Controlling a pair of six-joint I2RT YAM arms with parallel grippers.
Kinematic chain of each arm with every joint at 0, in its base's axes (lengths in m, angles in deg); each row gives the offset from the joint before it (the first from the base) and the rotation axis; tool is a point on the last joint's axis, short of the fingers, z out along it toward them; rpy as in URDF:
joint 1: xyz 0 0 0.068 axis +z
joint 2: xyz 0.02 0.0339 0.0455 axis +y
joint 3: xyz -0.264 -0.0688 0 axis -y
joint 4: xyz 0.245 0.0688 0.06 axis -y
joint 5: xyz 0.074 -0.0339 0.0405 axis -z
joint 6: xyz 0.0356 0 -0.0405 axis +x
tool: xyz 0 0 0 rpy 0 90 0
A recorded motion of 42 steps. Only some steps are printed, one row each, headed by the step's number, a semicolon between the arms.
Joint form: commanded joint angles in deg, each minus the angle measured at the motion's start. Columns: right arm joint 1, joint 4, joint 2, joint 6, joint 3, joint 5; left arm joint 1, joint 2, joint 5, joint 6, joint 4, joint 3.
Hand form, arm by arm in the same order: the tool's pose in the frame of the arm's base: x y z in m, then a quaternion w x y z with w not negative. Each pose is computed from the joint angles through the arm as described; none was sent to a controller.
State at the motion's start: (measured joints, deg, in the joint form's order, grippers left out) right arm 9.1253 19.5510 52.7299 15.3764 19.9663 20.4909; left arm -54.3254 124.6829 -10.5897 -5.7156 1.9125 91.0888
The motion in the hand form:
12: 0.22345 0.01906 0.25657 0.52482 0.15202 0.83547 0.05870; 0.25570 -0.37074 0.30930 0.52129 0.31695 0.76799 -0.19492
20: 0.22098 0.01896 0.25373 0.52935 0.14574 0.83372 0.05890; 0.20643 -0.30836 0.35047 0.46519 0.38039 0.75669 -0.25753
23: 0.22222 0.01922 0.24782 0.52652 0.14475 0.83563 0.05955; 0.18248 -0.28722 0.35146 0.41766 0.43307 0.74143 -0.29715
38: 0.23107 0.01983 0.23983 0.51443 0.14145 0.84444 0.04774; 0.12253 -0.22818 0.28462 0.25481 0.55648 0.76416 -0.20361
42: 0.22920 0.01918 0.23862 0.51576 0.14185 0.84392 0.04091; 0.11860 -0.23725 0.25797 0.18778 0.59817 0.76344 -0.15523
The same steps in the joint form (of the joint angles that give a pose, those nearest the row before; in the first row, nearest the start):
12: -2.80 -25.72 4.24 5.89 16.56 -11.30; -2.05 -17.43 -1.83 2.44 -7.91 -0.77
20: -2.80 -24.60 3.51 5.20 15.35 -11.58; -1.93 -34.47 10.06 3.18 -18.59 -9.95
23: -2.80 -23.37 4.17 5.19 14.42 -11.78; -2.42 -40.42 18.48 4.86 -23.06 -14.30
38: -2.80 -22.29 7.43 4.39 14.74 -11.18; -6.26 -52.16 19.24 14.34 -42.35 -30.90
42: -2.80 -22.19 6.97 4.02 14.23 -10.47; -8.16 -47.10 17.69 17.65 -47.09 -30.96

